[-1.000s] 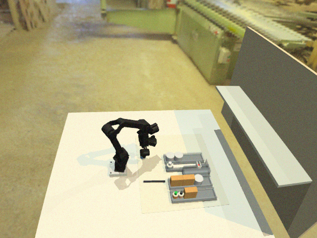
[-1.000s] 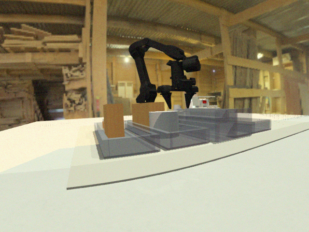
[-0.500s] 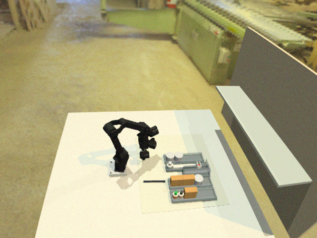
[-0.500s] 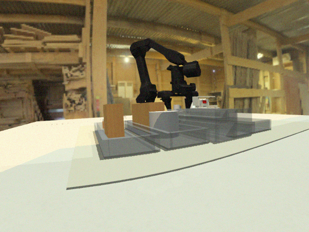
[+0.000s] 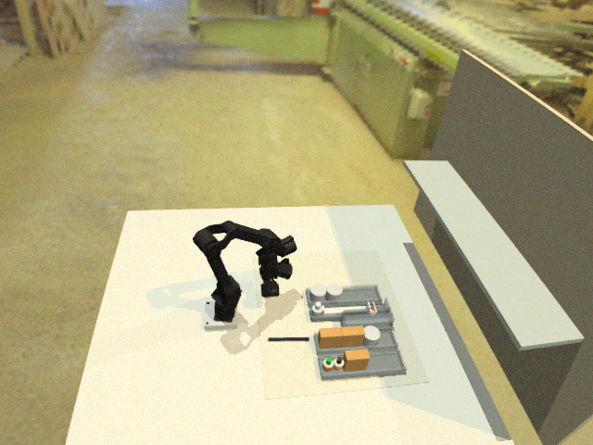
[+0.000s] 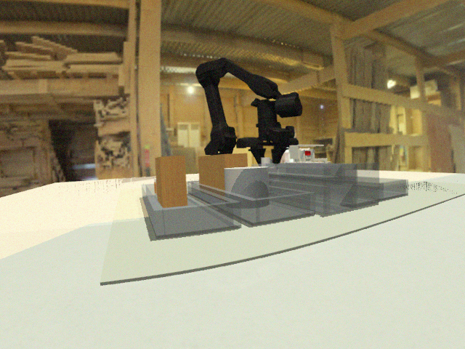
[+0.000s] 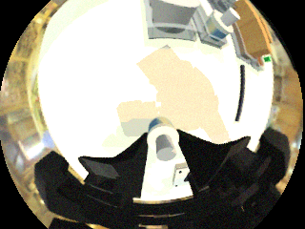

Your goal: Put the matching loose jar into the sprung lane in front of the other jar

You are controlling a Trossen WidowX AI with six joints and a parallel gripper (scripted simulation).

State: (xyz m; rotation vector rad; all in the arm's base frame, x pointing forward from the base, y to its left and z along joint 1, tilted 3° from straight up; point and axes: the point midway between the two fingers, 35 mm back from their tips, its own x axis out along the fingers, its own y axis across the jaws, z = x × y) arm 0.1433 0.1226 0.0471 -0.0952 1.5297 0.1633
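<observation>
Right now the black bar is 200 mm to the right of my gripper tip, 90 mm ahead of it and 20 mm below it. Also, from my gripper tip: red mark 370 mm ahead, 100 mm to the right, 50 mm above; then green-lidded jar 300 mm to the right, 220 mm ahead, 10 mm above; then sprung lane 340 mm ahead, 90 mm to the right.
</observation>
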